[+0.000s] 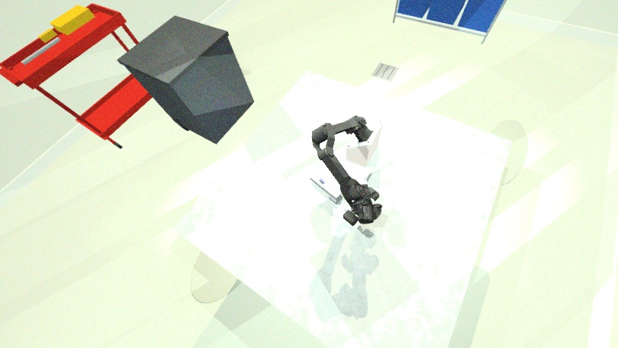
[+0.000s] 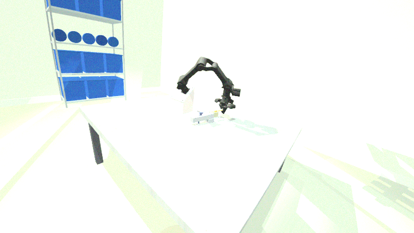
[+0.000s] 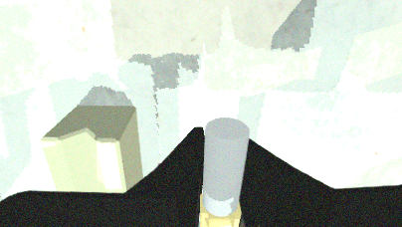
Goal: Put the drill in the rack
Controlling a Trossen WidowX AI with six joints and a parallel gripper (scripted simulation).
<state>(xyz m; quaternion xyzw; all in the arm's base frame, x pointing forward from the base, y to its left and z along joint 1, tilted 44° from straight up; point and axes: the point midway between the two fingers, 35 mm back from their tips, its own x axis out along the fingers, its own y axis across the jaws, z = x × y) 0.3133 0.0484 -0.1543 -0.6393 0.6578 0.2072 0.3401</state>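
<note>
My gripper tip is 4 cm to the left of the drill, 3 cm below it and 1 cm past it. Also, from my gripper tip: small blue key 23 cm to the right, 4 cm behind, 1 cm above; then pale holder block 20 cm to the right, 3 cm behind, 1 cm below; then olive block 7 cm behind, 3 cm to the right, 2 cm below.
</note>
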